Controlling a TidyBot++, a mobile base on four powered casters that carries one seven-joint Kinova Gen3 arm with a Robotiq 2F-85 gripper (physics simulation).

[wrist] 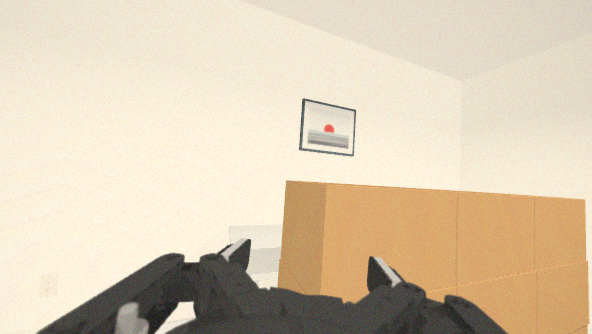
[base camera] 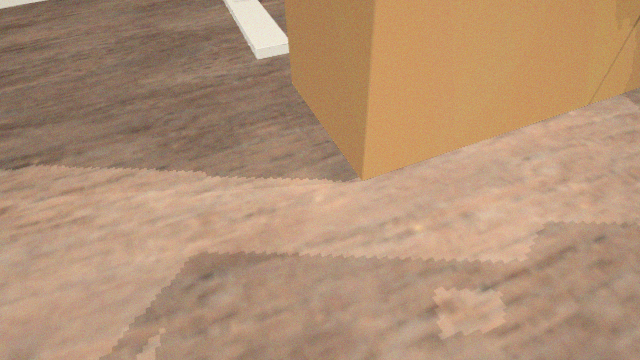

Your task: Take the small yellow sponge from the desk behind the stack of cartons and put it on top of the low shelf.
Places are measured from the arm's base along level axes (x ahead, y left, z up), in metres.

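Where they show: gripper, fingertip midpoint: (wrist: 307, 260).
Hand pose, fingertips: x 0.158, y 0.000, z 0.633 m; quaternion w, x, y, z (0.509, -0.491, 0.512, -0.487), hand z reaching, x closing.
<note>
After its pixels a point has its place.
The stack of cartons (base camera: 450, 70) {x 0.496, y -0.126, z -0.255 m} (wrist: 400, 235) {x 0.553, y -0.231, z 0.564 m} stands ahead and to the right; its near left corner meets the floor in the base view. Part of the white desk (wrist: 262, 260) {x 0.898, y 0.200, z 0.323 m} shows behind the stack's left side in the wrist view, and its white foot (base camera: 260, 32) shows left of the stack in the base view. My gripper (wrist: 307, 260) {x 0.158, y 0.000, z 0.633 m} is open and empty, in front of the cartons and the desk. The yellow sponge and the low shelf do not show in either view.
A framed picture (wrist: 328, 127) {x 1.790, y -0.106, z 1.162 m} with a red disc hangs on the wall above the cartons. A pale wall outlet (wrist: 48, 285) {x 1.054, y 1.439, z 0.003 m} is at the lower left. Shadows lie on the wooden floor (base camera: 150, 215) {x 0.379, y 0.248, z -0.397 m} in front of the cartons.
</note>
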